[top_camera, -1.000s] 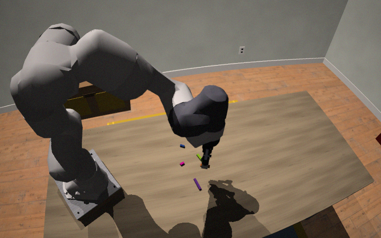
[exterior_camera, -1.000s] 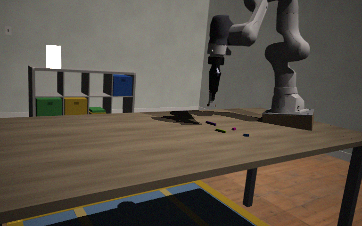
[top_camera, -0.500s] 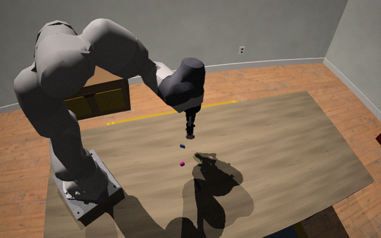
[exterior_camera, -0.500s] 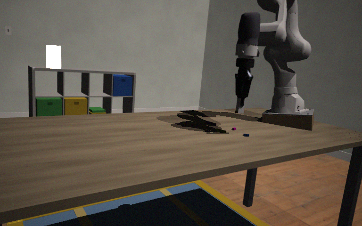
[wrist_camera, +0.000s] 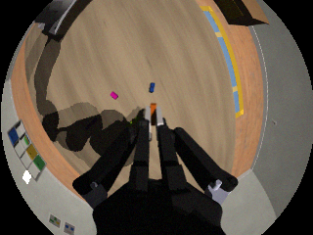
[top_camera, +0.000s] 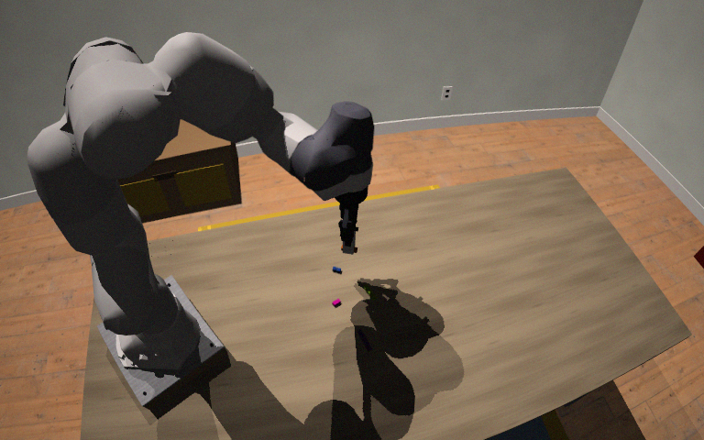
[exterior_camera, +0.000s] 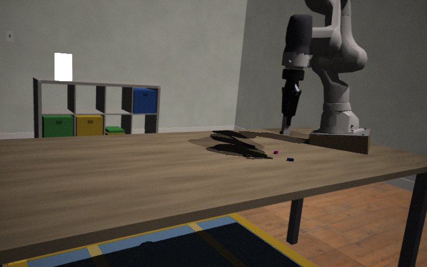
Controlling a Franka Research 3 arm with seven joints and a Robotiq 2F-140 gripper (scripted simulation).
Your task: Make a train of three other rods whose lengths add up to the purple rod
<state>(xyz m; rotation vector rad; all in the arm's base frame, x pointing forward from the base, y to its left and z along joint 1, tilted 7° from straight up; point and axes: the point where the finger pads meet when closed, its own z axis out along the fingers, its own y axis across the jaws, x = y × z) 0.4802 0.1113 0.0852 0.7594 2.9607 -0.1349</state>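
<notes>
Right now the lime rod is 13 cm below my hand, 8 cm to the right of it and 3 cm ahead of it. Also, from my hand: magenta rod (13 cm below, 8 cm to the right, 6 cm behind); then purple rod (21 cm to the right, 13 cm below, 3 cm behind); then orange rod (3 cm below).
</notes>
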